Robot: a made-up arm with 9 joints. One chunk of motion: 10 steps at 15 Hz.
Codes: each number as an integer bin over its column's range. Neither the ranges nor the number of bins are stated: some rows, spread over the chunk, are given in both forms.
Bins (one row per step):
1: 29 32 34 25 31 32 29 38 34
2: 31 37 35 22 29 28 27 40 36
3: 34 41 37 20 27 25 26 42 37
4: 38 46 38 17 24 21 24 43 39
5: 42 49 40 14 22 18 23 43 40
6: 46 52 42 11 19 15 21 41 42
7: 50 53 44 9 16 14 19 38 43
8: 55 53 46 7 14 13 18 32 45
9: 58 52 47 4 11 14 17 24 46
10: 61 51 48 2 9 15 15 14 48
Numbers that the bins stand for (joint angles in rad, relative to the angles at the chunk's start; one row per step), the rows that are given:
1: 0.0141 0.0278 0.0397 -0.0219 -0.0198 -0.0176 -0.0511 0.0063 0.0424
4: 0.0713 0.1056 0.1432 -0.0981 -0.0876 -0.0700 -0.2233 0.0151 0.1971
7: 0.1475 0.1444 0.2984 -0.1743 -0.1651 -0.1033 -0.3956 0.0063 0.3210
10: 0.2173 0.1333 0.4019 -0.2410 -0.2329 -0.0986 -0.5333 -0.0356 0.4757
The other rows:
2: 0.0268 0.0556 0.0656 -0.0505 -0.0392 -0.0367 -0.1200 0.0098 0.1043
3: 0.0459 0.0778 0.1173 -0.0695 -0.0586 -0.0510 -0.1544 0.0133 0.1352
5: 0.0967 0.1222 0.1949 -0.1267 -0.1070 -0.0843 -0.2578 0.0151 0.2281
6: 0.1221 0.1389 0.2467 -0.1552 -0.1360 -0.0986 -0.3267 0.0116 0.2900
8: 0.1792 0.1444 0.3502 -0.1933 -0.1844 -0.1081 -0.4300 -0.0041 0.3829
9: 0.1983 0.1389 0.3760 -0.2219 -0.2135 -0.1033 -0.4644 -0.0181 0.4138

